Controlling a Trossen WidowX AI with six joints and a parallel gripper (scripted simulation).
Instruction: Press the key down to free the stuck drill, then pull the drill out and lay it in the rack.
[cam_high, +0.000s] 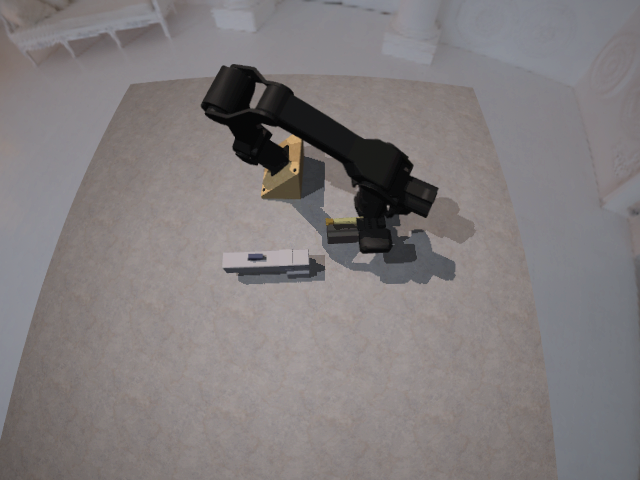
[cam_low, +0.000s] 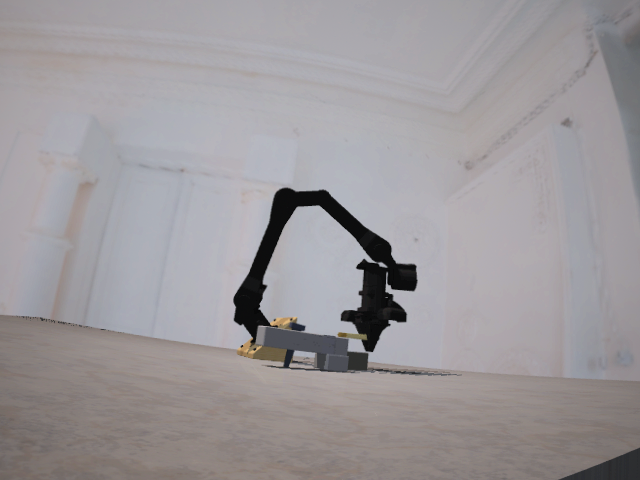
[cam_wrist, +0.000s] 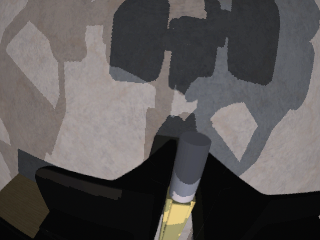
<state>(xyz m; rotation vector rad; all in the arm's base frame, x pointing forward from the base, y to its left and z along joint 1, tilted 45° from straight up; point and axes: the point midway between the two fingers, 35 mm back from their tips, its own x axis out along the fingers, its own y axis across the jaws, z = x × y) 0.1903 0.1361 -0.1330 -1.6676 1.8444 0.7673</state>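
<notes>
The drill is 40 mm to the right of my gripper tip and 30 mm above it. From my gripper tip the other things lie so: rack: 50 mm to the right, 20 mm below; then blue key: 240 mm to the right, 70 mm ahead, 10 mm above; then grey block: 220 mm to the right, 70 mm ahead.
</notes>
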